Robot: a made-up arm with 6 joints. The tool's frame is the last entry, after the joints.
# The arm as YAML. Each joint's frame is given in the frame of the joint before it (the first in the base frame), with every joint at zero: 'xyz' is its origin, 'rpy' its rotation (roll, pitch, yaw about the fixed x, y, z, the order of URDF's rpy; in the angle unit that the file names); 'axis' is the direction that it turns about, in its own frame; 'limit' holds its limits. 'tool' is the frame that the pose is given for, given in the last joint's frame.
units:
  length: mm
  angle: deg
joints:
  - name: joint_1
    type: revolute
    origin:
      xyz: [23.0, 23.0, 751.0]
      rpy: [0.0, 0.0, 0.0]
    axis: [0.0, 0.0, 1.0]
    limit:
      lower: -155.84
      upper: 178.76
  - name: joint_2
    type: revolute
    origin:
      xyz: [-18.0, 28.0, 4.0]
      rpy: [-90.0, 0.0, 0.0]
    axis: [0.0, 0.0, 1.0]
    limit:
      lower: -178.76
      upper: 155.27
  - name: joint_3
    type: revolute
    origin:
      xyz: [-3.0, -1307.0, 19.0]
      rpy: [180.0, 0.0, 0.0]
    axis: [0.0, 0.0, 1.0]
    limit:
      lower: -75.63
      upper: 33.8
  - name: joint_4
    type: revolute
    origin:
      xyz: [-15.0, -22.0, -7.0]
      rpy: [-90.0, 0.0, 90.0]
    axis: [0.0, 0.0, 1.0]
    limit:
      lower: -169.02
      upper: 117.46
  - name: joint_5
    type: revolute
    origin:
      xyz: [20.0, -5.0, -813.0]
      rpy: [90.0, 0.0, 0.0]
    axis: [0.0, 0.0, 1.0]
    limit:
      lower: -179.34
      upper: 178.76
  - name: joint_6
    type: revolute
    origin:
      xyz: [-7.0, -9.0, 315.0]
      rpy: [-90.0, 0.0, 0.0]
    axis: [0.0, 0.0, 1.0]
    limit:
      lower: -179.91
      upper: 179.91
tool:
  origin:
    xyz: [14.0, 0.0, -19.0]
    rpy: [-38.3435, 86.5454, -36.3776]
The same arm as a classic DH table. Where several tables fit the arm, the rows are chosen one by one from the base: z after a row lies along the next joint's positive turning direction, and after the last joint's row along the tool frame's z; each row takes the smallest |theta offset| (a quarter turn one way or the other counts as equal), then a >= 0, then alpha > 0; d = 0 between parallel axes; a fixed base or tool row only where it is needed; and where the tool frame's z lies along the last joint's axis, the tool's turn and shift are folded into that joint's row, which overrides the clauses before.
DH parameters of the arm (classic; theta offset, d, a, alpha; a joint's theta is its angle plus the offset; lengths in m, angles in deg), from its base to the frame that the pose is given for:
base (fixed): 45 0 0.0325 0
joint_1: -45 0.755 -0.018 -90
joint_2: 89.87 0 -1.307 180
joint_3: -0.13 -0.054 0.022 90
joint_4: 0 -0.798 -0.02 -90
joint_5: 0 0.32 0.007 90
joint_6: -87.98 -0.0287 -0.0005 87.29
tool (fixed): -92.14 0.014 0 0
Joint limits (deg, base to tool): -155.84..178.76 -178.76..155.27 -75.63..33.8 -169.02..117.46 -179.34..178.76 -179.91..179.91

